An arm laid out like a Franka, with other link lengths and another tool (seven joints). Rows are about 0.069 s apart.
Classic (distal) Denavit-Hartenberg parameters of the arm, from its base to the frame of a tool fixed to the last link. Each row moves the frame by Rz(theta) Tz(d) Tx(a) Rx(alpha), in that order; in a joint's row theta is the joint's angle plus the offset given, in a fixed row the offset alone. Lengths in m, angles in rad.
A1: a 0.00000  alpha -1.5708  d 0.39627  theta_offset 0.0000
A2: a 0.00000  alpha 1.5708  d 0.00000  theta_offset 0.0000
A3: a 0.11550  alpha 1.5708  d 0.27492  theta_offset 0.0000
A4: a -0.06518  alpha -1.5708  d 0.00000  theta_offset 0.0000
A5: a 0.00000  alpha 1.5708  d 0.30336  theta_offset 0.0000
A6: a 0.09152  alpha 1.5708  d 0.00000  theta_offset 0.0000
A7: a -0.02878  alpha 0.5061  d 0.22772  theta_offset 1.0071
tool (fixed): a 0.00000  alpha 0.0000  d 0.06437  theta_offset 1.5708
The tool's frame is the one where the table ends.
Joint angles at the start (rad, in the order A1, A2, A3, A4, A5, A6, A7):
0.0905, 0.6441, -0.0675, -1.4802, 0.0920, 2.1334, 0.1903
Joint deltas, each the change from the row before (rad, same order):
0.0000, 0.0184, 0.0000, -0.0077, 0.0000, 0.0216, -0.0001
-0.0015, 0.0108, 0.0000, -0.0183, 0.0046, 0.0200, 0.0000
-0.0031, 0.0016, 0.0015, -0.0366, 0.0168, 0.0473, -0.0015
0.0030, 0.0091, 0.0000, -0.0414, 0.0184, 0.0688, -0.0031
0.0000, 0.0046, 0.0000, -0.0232, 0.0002, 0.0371, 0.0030
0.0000, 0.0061, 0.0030, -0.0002, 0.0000, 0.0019, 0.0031
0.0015, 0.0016, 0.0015, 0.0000, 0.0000, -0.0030, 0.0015
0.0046, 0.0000, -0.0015, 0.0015, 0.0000, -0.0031, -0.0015
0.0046, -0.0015, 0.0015, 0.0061, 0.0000, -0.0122, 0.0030
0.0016, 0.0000, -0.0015, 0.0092, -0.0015, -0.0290, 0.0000
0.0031, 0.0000, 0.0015, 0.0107, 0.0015, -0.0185, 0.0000
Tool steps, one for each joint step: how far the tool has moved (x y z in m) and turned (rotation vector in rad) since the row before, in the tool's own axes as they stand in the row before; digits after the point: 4 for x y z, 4 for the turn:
0.0078, -0.0007, 0.0104, 0.0010, 0.0049, 0.0007
0.0097, -0.0001, 0.0084, -0.0014, 0.0077, 0.0075
0.0059, 0.0001, 0.0079, -0.0003, -0.0131, 0.0156
0.0065, 0.0013, 0.0123, 0.0027, -0.0209, 0.0099
0.0050, -0.0017, 0.0060, 0.0079, -0.0079, 0.0021
0.0027, 0.0020, 0.0029, -0.0018, 0.0040, 0.0024
0.0014, 0.0023, 0.0009, -0.0027, 0.0042, 0.0003
-0.0002, 0.0022, 0.0000, -0.0024, 0.0018, -0.0045
-0.0016, 0.0045, -0.0011, -0.0047, 0.0041, -0.0012
0.0032, 0.0020, -0.0021, -0.0063, 0.0189, 0.0008
-0.0013, 0.0042, -0.0015, -0.0071, 0.0066, -0.0010

